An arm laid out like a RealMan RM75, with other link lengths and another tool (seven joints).
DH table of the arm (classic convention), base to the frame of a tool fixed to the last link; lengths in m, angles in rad. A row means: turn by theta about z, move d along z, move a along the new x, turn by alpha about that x. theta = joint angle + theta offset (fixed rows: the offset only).
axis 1: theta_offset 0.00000  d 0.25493  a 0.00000  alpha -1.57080
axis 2: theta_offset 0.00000  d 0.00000  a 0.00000  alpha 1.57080
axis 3: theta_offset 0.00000  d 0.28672  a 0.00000  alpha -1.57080
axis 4: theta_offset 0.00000  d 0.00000  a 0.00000  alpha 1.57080
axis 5: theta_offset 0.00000  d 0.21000  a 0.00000  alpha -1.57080
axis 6: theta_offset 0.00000  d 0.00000  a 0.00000  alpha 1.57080
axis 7: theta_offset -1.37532  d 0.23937  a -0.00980  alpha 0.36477
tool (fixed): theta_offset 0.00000  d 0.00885  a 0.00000  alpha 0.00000
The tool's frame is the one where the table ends.
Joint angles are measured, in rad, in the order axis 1, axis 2, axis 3, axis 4, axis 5, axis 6, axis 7. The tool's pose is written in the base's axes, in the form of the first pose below.
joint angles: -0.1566 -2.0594 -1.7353 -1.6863 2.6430 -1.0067 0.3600
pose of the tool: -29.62 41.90 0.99 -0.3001 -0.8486 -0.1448 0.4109
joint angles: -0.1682 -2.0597 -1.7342 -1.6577 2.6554 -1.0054 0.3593
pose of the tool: -30.24 41.99 0.56 -0.2968 -0.8498 -0.1356 0.4139
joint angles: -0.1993 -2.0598 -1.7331 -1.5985 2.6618 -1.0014 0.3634
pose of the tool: -30.87 42.37 -0.45 -0.2957 -0.8530 -0.1200 0.4130
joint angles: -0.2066 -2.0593 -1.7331 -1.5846 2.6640 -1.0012 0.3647
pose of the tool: -31.05 42.45 -0.66 -0.2954 -0.8535 -0.1159 0.4134
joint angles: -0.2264 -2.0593 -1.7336 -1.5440 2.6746 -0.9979 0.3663
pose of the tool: -31.66 42.65 -1.23 -0.2930 -0.8546 -0.1048 0.4157
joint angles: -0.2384 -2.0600 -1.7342 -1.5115 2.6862 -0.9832 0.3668
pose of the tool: -32.22 42.89 -1.51 -0.2900 -0.8542 -0.1006 0.4196
